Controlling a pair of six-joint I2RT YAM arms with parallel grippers.
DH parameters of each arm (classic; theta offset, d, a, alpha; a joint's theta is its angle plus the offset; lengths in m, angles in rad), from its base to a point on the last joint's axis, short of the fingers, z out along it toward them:
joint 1: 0 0.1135 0.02 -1.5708
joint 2: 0 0 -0.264 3.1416
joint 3: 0.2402 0 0.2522 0
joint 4: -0.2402 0 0.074 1.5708
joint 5: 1.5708 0 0 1.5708
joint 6: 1.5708 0.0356 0 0
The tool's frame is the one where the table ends.
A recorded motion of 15 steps. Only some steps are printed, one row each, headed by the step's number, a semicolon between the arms.
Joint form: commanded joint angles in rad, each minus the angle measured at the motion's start. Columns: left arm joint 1, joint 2, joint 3, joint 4, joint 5, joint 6; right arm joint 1, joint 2, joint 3, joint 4, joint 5, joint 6.
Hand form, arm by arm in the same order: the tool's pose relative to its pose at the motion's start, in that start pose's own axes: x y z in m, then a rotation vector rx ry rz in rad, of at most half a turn. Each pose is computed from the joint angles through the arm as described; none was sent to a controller.
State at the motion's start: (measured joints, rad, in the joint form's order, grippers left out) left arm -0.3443 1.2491 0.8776 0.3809 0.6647 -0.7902; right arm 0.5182 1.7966 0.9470 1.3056 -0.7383 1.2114
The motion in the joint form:
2: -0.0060 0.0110 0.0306 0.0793 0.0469 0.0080; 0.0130 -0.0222 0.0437 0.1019 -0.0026 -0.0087
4: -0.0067 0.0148 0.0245 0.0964 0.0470 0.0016; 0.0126 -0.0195 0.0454 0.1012 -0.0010 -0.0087
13: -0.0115 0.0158 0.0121 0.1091 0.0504 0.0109; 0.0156 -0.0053 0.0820 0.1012 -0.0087 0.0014
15: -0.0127 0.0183 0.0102 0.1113 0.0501 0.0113; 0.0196 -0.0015 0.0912 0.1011 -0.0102 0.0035
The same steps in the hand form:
2: -0.0101 -0.0121 0.0032 0.0916 -0.0167 0.0705; -0.0118 0.0266 0.0091 -0.1250 -0.0329 -0.1168
4: -0.0092 -0.0110 0.0038 0.0962 -0.0198 0.0687; -0.0119 0.0258 0.0093 -0.1231 -0.0342 -0.1158
13: -0.0059 -0.0096 0.0044 0.1015 -0.0142 0.0774; -0.0164 0.0273 0.0154 -0.1429 -0.0301 -0.1201
15: -0.0051 -0.0088 0.0050 0.1010 -0.0124 0.0764; -0.0167 0.0279 0.0177 -0.1496 -0.0272 -0.1201

